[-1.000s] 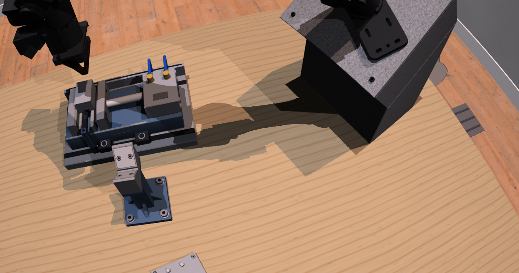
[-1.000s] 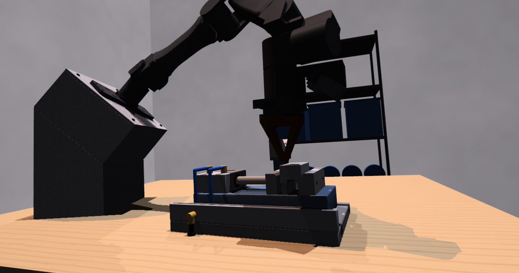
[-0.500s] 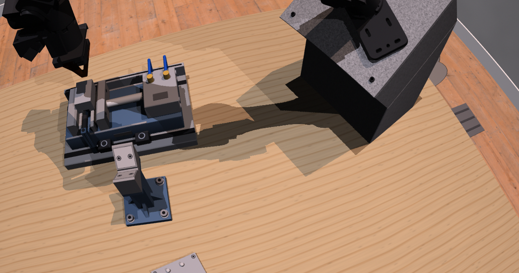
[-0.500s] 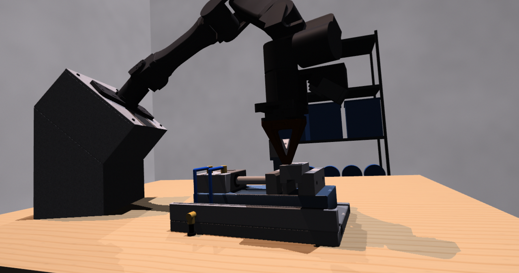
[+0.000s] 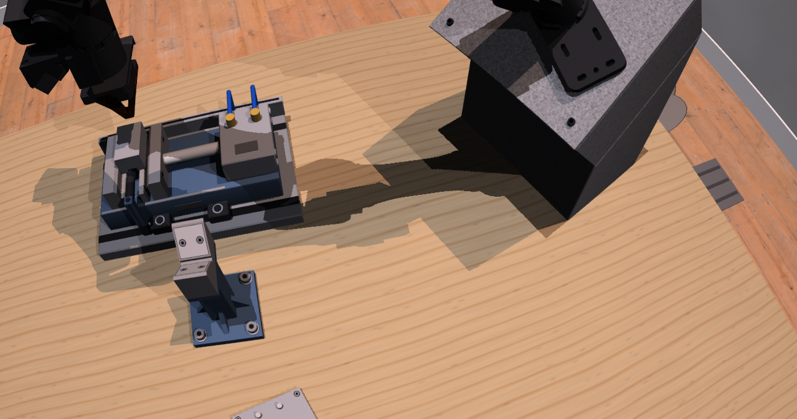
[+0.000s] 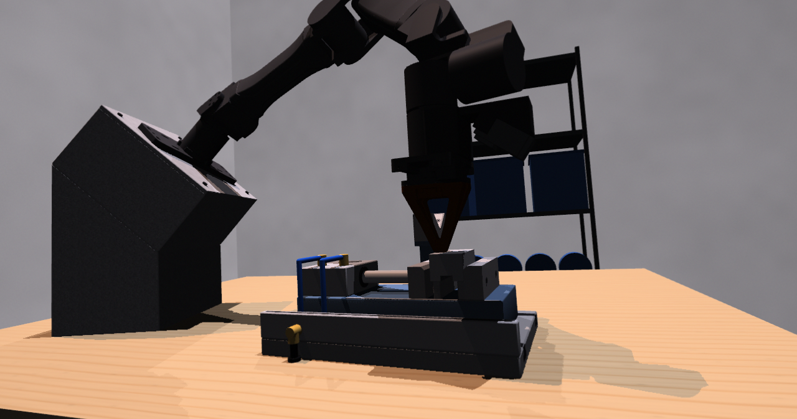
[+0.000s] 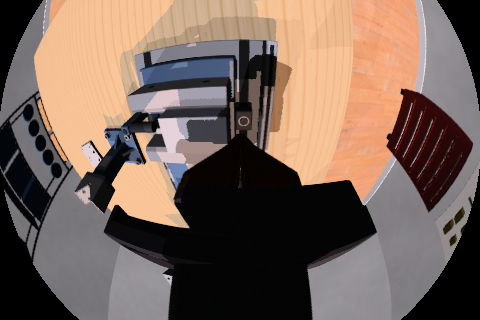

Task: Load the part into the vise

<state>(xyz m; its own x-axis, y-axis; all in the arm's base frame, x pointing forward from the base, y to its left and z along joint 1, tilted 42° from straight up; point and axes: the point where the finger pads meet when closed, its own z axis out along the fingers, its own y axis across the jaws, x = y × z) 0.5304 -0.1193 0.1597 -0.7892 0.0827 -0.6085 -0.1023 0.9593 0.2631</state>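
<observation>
Right now my hand is 4 cm to the right of the grey part and 3 cm above it. The rest, counted from my hand: moving jaw 6 cm to the left, 4 cm below, 4 cm behind; work stop rod 11 cm to the left, 3 cm below, 1 cm behind; fixed jaw 6 cm to the left, 4 cm below, 2 cm ahead.
</observation>
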